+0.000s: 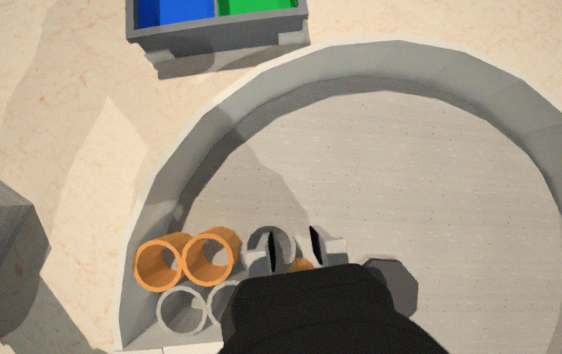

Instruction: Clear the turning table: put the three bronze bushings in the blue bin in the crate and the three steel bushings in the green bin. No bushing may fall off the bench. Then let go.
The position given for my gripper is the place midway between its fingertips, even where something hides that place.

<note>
In view: my gripper (292, 241) and a grey turning table (429, 158).
</note>
